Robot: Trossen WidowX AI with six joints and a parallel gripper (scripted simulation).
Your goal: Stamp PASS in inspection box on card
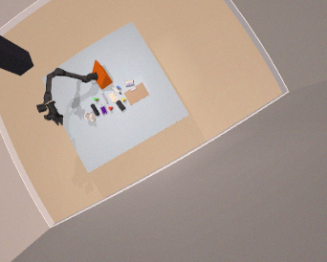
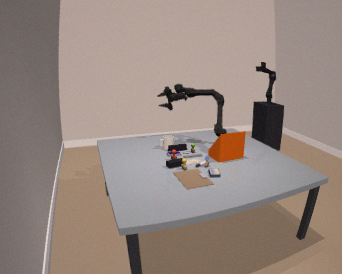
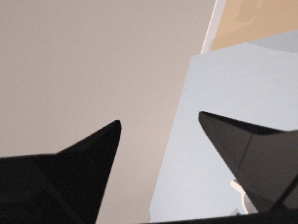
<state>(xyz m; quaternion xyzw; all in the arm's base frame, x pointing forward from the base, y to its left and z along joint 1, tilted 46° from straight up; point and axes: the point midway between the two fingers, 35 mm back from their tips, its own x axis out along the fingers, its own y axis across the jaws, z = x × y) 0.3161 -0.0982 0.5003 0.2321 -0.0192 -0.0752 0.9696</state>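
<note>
Right now the green-knobbed stamp is 310 mm below my gripper tip, 300 mm to the left of it and 170 mm behind it. From my gripper tip the other things lie so: white mug (290 mm below, 160 mm to the left, 20 mm behind); then t-shaped pin (320 mm below, 310 mm to the left, 110 mm behind); then purple ink pad (320 mm below, 310 mm to the left, 30 mm behind).
</note>
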